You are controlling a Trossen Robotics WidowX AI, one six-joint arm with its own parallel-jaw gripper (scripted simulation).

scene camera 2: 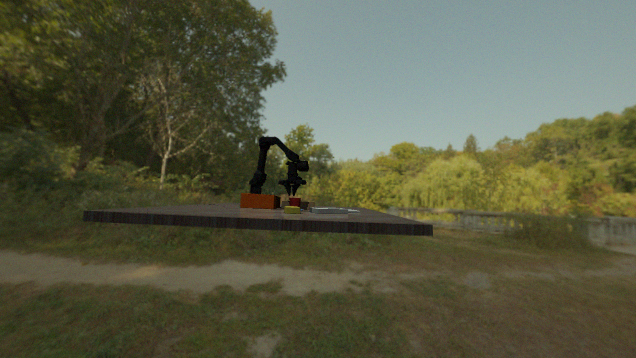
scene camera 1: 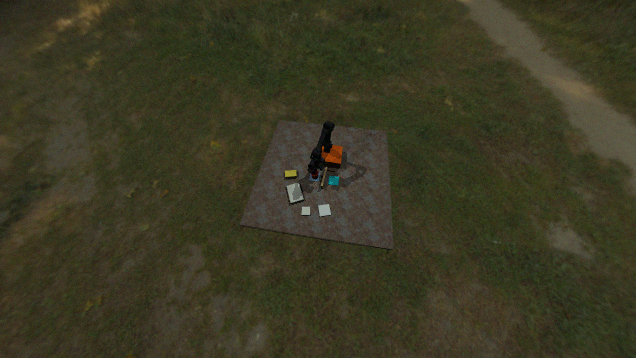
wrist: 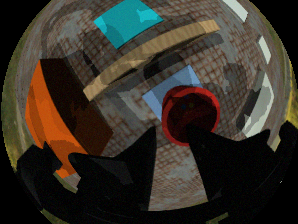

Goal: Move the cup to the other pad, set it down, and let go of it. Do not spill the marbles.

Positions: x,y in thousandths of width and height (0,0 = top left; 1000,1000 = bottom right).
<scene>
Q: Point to a light blue pad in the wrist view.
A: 518,440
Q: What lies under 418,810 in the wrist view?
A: My gripper.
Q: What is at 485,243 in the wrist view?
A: A wooden stick.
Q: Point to a pale slab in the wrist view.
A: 857,516
</scene>
